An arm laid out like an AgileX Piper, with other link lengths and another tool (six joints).
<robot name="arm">
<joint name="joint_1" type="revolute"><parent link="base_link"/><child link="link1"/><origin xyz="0 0 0.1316" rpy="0 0 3.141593"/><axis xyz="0 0 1"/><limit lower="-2.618" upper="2.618"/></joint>
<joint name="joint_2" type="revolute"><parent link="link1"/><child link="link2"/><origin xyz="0 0 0" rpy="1.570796 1.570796 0"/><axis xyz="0 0 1"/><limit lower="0" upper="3.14"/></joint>
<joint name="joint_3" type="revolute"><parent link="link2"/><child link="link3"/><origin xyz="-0.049 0.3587 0" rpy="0 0 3.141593"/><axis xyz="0 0 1"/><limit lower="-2.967" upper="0"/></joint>
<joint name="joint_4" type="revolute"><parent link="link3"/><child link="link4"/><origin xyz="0.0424 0.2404 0" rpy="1.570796 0 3.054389"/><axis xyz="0 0 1"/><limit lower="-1.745" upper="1.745"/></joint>
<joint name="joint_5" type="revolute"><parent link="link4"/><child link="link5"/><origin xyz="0 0 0" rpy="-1.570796 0 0"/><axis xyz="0 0 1"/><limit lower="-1.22" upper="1.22"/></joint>
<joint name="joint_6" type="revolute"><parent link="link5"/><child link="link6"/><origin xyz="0 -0.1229 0" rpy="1.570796 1.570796 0"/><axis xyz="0 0 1"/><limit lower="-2.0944" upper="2.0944"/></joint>
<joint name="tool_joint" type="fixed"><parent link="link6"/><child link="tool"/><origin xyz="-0.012 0.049 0.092" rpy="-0.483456 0 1.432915"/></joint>
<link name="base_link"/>
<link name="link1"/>
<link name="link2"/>
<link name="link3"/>
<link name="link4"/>
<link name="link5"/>
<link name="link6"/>
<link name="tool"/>
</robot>
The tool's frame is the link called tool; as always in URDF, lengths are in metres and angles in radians.
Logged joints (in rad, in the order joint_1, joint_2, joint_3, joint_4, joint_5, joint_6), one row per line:
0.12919 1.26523 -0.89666 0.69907 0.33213 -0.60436
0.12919 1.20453 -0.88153 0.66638 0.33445 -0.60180
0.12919 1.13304 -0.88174 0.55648 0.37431 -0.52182
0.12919 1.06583 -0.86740 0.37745 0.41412 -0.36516
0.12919 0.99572 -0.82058 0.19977 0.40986 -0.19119
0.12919 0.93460 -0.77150 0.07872 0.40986 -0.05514
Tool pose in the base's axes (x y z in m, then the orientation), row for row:
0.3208 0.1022 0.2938 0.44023 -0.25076 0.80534 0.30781
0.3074 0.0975 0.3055 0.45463 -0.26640 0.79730 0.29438
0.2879 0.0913 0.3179 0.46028 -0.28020 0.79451 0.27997
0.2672 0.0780 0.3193 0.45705 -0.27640 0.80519 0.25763
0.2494 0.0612 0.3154 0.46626 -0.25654 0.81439 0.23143
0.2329 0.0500 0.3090 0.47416 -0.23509 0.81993 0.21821
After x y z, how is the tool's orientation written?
As a quaternion, w x y z.
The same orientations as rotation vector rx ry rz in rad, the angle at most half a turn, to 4 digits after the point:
-0.6228 2.0000 0.7644
-0.6573 1.9673 0.7264
-0.6896 1.9554 0.6891
-0.6813 1.9846 0.6350
-0.6297 1.9990 0.5681
-0.5750 2.0056 0.5337

